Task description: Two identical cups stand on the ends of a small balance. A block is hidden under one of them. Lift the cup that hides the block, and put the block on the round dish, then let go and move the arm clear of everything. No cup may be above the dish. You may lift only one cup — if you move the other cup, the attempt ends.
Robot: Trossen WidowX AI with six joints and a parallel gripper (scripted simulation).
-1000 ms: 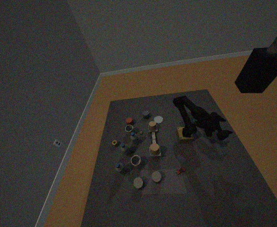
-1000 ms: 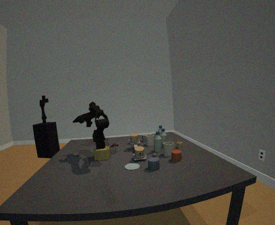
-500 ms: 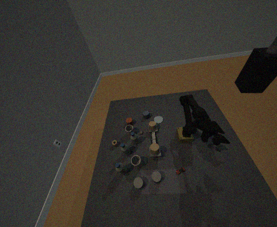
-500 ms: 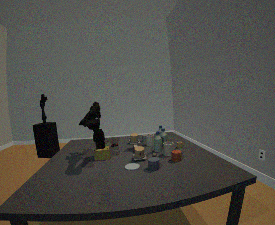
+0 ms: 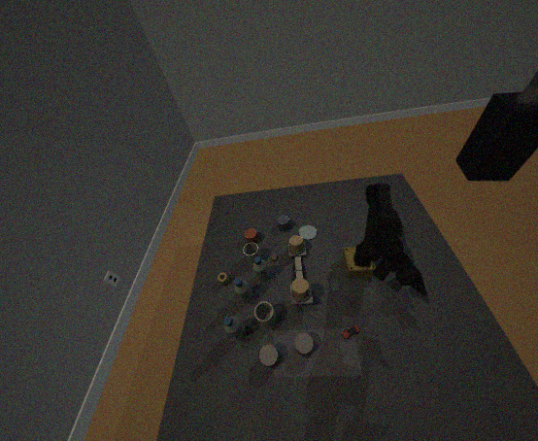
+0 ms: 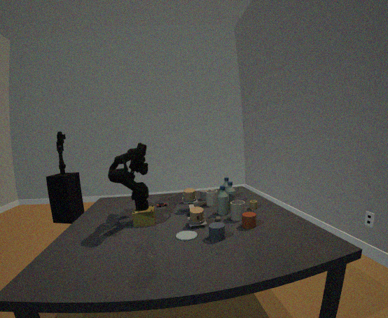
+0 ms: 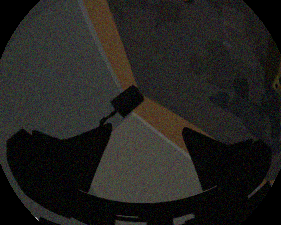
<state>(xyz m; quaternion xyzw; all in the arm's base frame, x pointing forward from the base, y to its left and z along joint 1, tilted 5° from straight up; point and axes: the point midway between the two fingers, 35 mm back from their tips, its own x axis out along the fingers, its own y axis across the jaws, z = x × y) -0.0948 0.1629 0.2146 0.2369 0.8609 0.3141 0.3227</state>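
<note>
Now: gripper tip 440 mm short of the tan cup, 280 mm to the left of it and 200 mm above it. Also, from my gripper tip: blue-grey cylinder 550 mm ahead, 420 mm to the right, 220 mm below; then round dish 390 mm ahead, 390 mm to the right, 260 mm below; then red toy car 190 mm ahead, 100 mm to the left, 250 mm below.
</note>
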